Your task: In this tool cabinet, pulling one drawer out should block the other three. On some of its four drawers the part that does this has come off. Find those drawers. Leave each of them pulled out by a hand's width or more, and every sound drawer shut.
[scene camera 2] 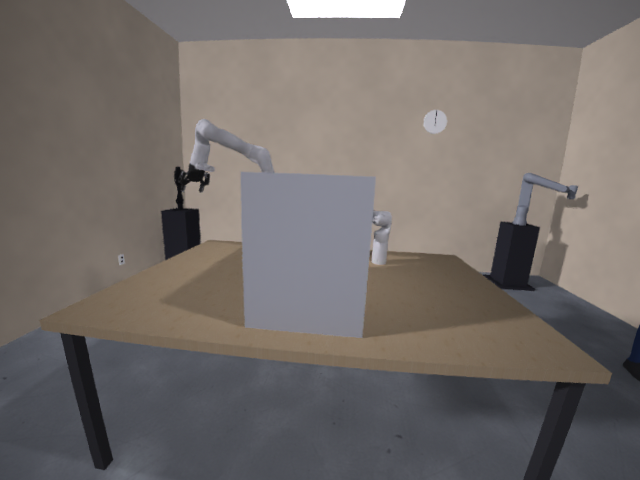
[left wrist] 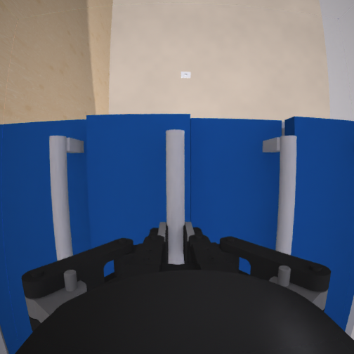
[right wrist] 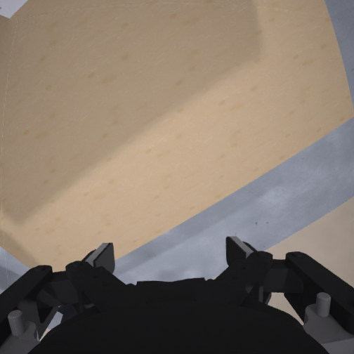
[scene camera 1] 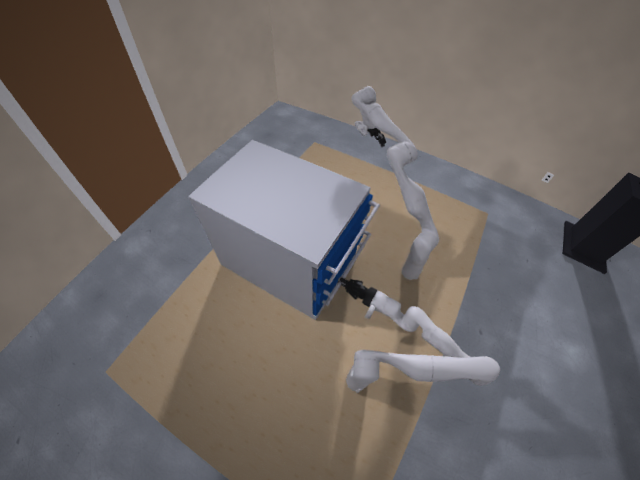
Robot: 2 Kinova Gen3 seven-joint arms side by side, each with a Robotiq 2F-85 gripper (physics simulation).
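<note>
The cabinet (scene camera 1: 279, 196) (scene camera 2: 307, 253) is a pale grey box with four blue drawer fronts, hidden in scene camera 2. In the left wrist view they run from the bottom drawer (left wrist: 25, 200) through the second from the bottom (left wrist: 127, 175) and the third (left wrist: 230, 175) to the top drawer (left wrist: 325, 200). The second and the top stand slightly proud of their neighbours. My left gripper (scene camera 1: 342, 281) (left wrist: 175, 233) is shut on the second drawer's handle (left wrist: 175, 175). My right gripper (scene camera 1: 382, 141) (right wrist: 170, 252) is open and empty, away from the cabinet. The blocking parts are not visible.
The cabinet stands on a wooden table (scene camera 1: 248, 382) (scene camera 2: 439, 310). The top drawer's handle bar (scene camera 1: 369, 217) sticks out in front of the cabinet. My left arm (scene camera 1: 439, 366) reaches from the lower right, and my right arm (scene camera 1: 413, 196) stands at the upper right.
</note>
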